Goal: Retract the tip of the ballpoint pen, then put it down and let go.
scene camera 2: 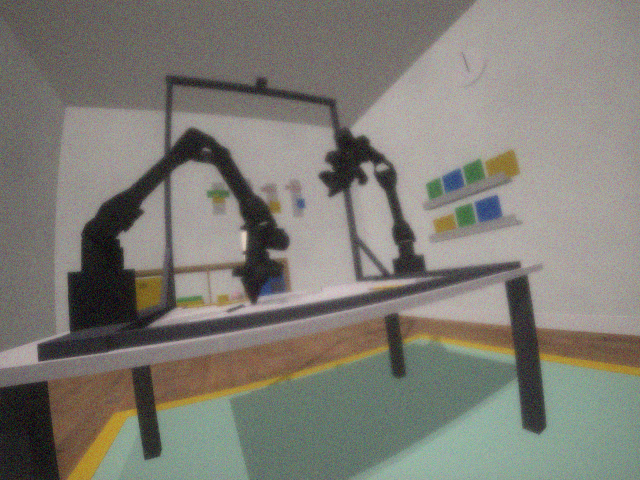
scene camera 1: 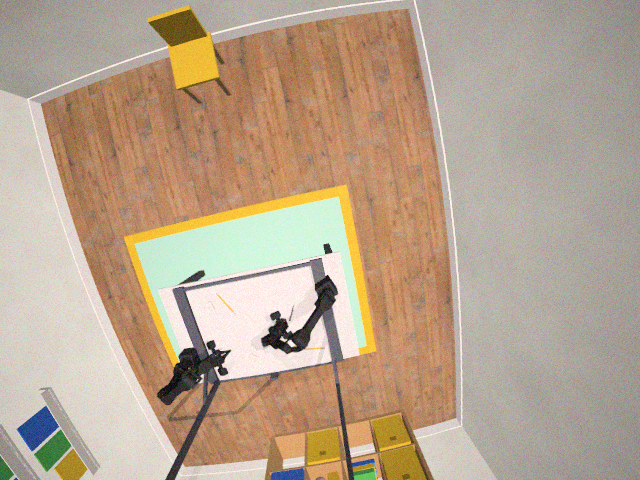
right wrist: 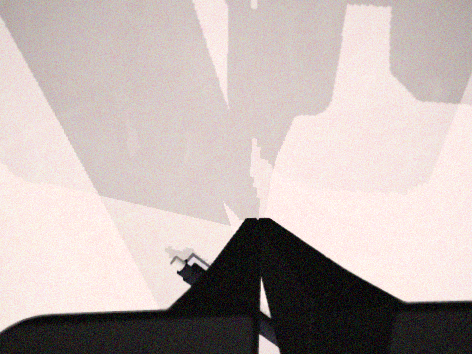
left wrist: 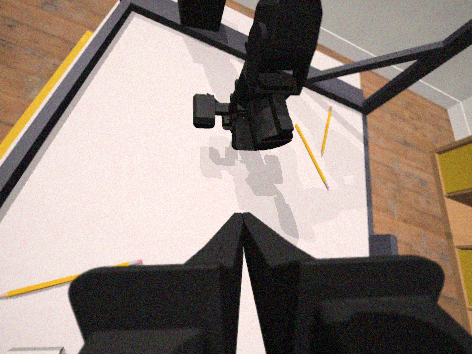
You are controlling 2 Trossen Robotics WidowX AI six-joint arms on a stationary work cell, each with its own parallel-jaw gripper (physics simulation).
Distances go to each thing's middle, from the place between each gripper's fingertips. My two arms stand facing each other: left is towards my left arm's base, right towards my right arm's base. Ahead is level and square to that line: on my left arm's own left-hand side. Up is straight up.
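Scene:
The dark arm base post (scene camera 2: 96, 298) is 3 cm behind my left hand, 25 cm below it and 59 cm to the right of it.
Counted from my right hand, the dark arm base post is 70 mm ahead, 50 mm above and 340 mm to the right.

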